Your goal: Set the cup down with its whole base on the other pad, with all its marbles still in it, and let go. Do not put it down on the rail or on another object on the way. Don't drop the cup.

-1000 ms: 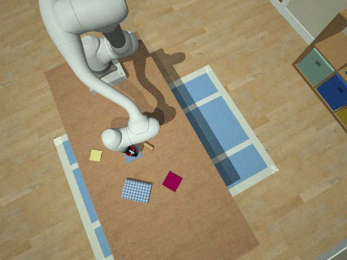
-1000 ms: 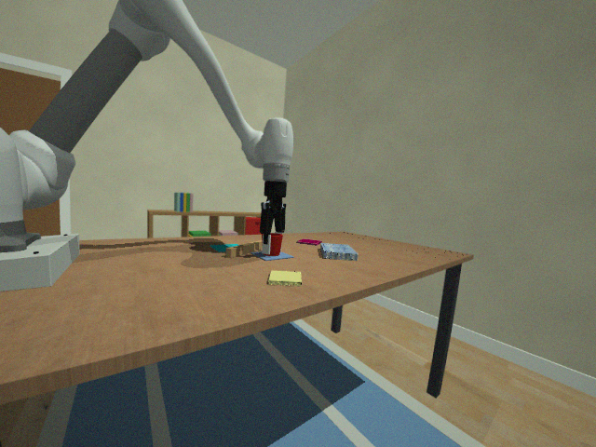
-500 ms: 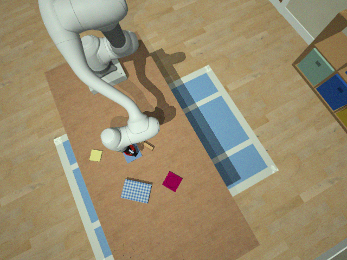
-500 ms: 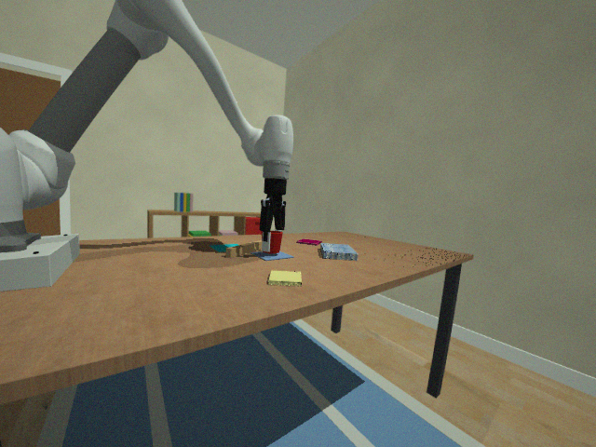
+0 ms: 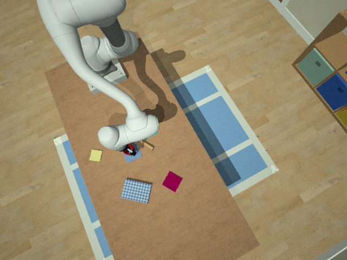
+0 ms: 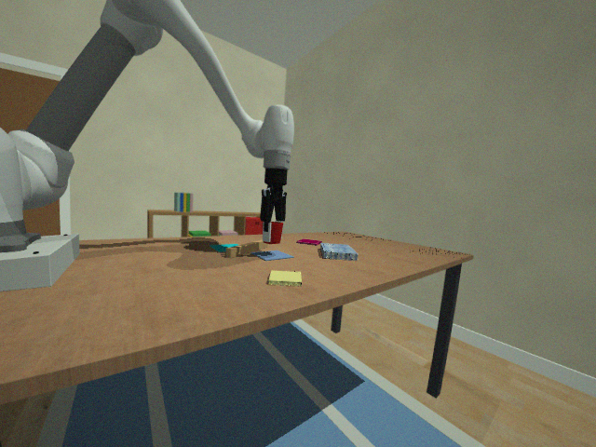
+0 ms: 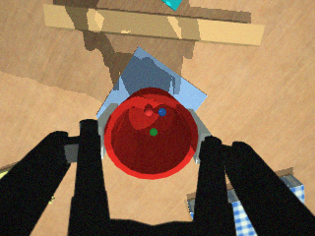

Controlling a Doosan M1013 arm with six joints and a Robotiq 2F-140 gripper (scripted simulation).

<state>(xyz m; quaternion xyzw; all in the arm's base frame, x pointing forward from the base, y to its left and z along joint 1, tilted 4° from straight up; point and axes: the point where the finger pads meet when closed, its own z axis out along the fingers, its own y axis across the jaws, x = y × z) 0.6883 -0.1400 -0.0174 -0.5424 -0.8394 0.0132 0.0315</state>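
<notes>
Now: the red marble 1 cm behind my hand, 1 cm to the left of it and 2 cm below it. Round my hand: green marble: 1 cm ahead, 1 cm to the right, 2 cm below; blue marble: 1 cm ahead, 1 cm to the left, 2 cm below; red cup: 2 cm below.
</notes>
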